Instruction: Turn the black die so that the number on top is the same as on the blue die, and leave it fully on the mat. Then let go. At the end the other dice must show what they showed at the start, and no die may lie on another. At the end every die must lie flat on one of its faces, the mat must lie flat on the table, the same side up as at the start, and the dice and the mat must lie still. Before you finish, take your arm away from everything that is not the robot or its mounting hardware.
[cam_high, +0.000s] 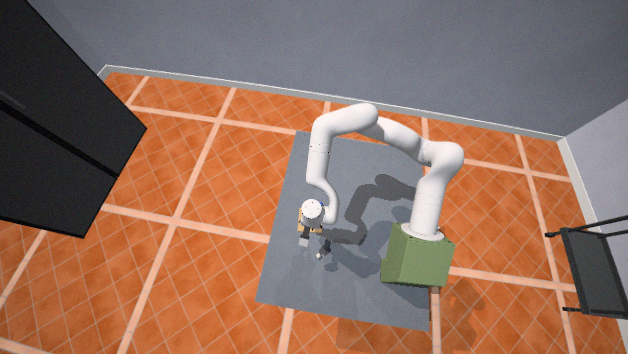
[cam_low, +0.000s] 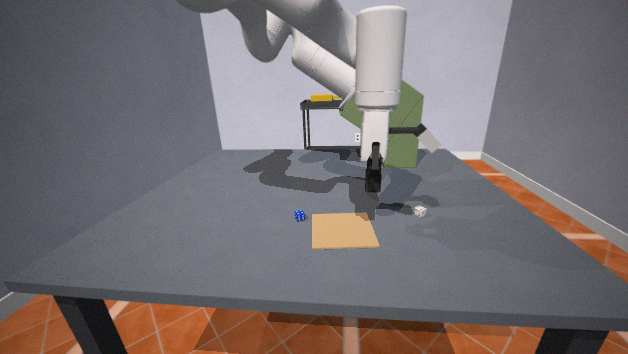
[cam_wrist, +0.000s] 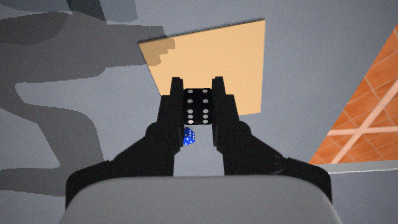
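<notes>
The tan mat lies 70 mm to the right of my hand and 120 mm below it. From my hand the other things lie so: white die (50 mm behind, 140 mm to the left, 110 mm below); blue die (60 mm behind, 160 mm to the right, 110 mm below); black die (10 mm to the right, 10 mm below).
</notes>
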